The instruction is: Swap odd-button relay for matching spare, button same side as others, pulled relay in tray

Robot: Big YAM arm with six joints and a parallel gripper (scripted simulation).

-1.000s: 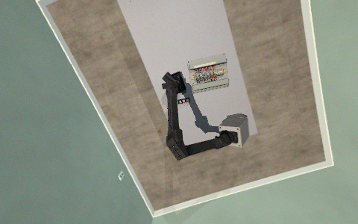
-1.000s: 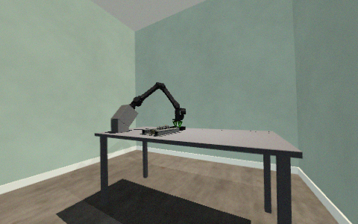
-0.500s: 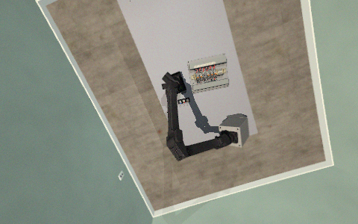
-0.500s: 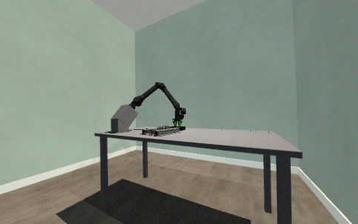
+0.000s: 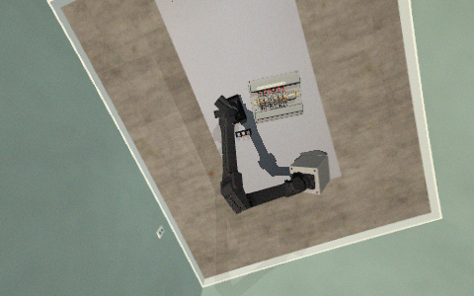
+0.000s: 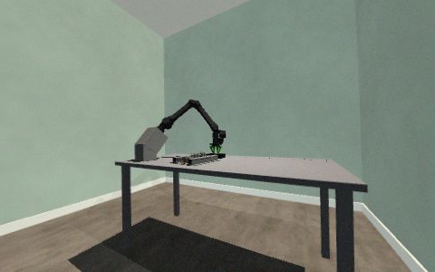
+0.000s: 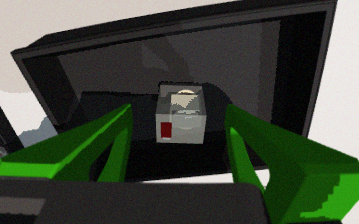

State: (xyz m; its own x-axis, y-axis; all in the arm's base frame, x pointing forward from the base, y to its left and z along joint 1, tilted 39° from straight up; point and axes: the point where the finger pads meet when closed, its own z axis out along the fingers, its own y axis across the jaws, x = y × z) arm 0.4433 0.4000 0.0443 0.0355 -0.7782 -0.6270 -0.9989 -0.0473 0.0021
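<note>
The black tray is 10 mm to the right of my hand and 30 mm below it. The rest, counted from my hand: dark stand (160 mm behind, 40 mm to the right, 40 mm below).
</note>
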